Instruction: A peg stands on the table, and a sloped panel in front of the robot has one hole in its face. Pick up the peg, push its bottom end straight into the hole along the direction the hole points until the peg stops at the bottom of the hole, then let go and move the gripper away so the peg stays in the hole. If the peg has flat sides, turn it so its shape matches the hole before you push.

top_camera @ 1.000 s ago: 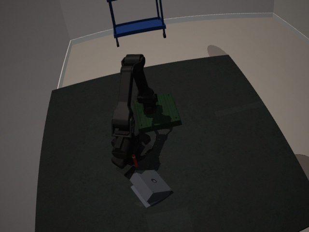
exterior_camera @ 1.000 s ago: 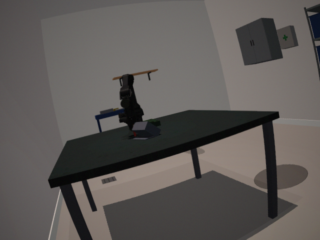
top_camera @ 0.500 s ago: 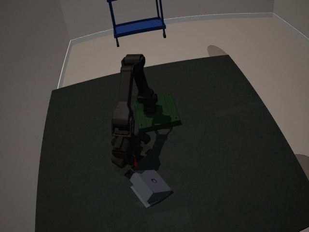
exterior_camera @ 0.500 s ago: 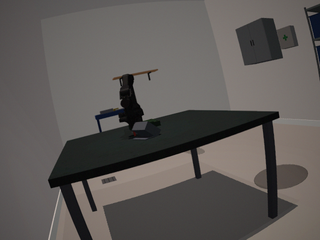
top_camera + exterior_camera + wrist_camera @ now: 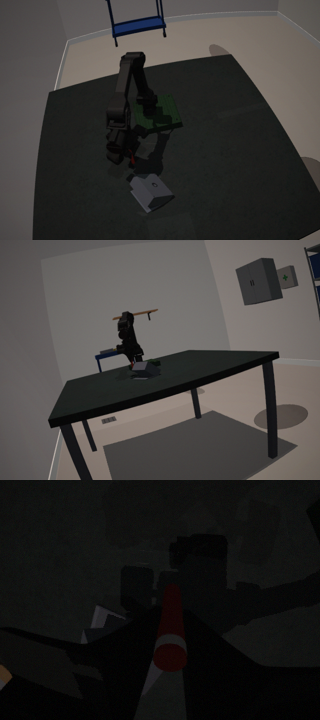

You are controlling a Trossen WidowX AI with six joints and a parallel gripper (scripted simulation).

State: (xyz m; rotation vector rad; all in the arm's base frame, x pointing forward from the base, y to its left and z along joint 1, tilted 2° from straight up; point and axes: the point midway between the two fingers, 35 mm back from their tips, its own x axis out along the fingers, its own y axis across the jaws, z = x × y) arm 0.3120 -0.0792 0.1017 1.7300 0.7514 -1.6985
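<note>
Now: gripper tip 13 cm short of the grey sloped panel, 7 cm to the right of it and 5 cm above it. Also, from my gripper tip: round red peg 2 cm above.
</note>
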